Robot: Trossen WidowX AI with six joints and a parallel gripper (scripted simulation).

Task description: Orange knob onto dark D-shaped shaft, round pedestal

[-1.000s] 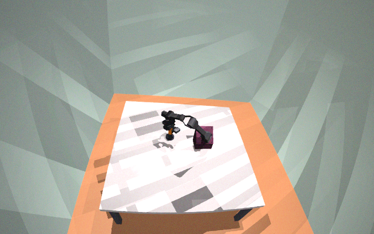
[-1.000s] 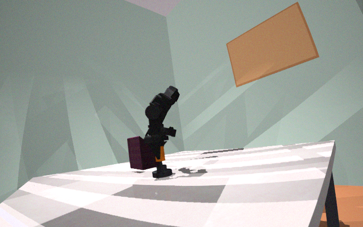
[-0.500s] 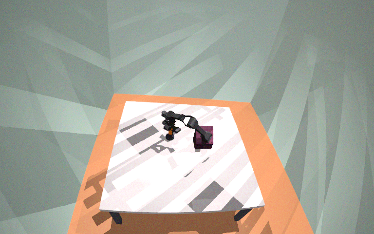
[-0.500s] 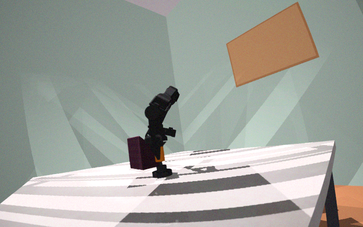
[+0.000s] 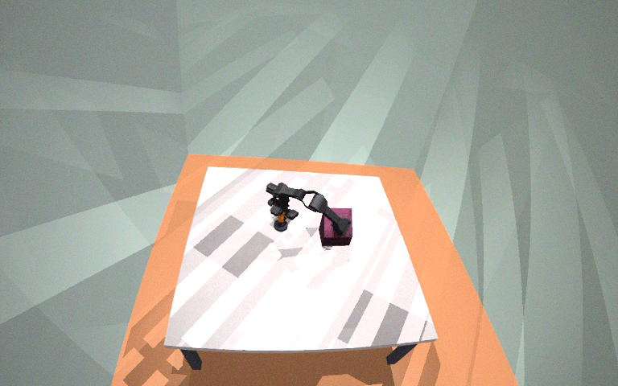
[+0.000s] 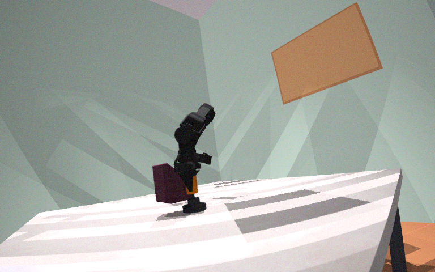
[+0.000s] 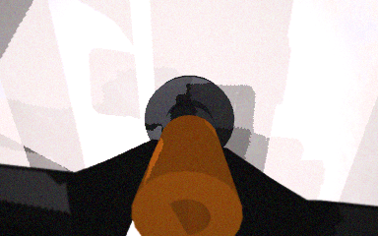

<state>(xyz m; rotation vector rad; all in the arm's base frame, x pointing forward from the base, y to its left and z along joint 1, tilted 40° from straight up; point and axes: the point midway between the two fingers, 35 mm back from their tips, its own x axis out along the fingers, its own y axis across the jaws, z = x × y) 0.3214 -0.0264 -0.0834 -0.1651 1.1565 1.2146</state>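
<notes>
The orange knob lies 2 cm above my gripper tip. From my gripper tip the other things lie so: pedestal: 4 cm below.
</notes>
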